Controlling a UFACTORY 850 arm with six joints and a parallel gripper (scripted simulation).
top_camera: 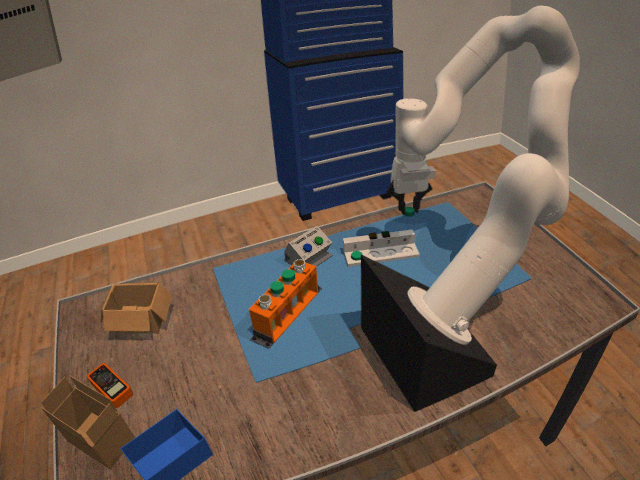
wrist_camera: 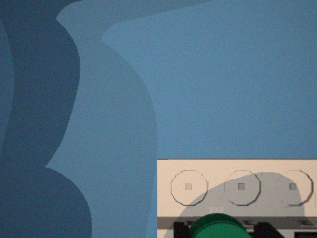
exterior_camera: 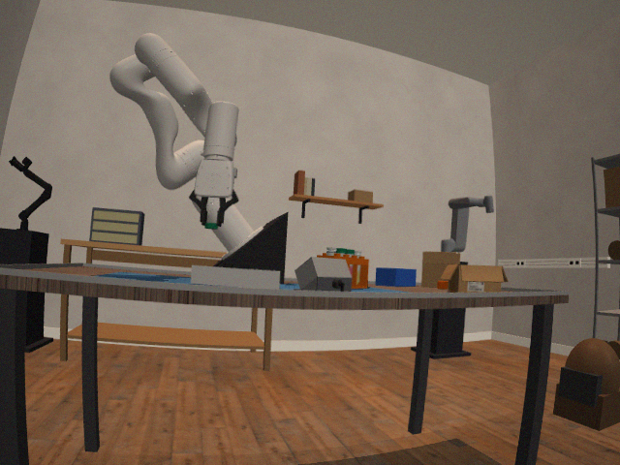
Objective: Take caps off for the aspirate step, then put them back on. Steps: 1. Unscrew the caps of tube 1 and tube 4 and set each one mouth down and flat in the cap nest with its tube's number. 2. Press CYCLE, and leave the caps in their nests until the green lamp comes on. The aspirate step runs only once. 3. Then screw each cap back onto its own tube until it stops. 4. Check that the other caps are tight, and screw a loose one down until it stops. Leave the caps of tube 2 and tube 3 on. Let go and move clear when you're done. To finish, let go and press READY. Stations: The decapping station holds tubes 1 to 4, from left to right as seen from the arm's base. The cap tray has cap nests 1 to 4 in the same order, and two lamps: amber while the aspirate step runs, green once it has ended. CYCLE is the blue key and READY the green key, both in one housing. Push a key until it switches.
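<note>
My hand is 6 cm short of the blue key, 29 cm to the right of it and 10 cm above it. The rest, counted from my hand: green key: 8 cm ahead, 25 cm to the left, 10 cm below; then grey key housing: 8 cm ahead, 27 cm to the left, 12 cm below; then blue bin: 49 cm behind, 78 cm to the left, 15 cm below.
</note>
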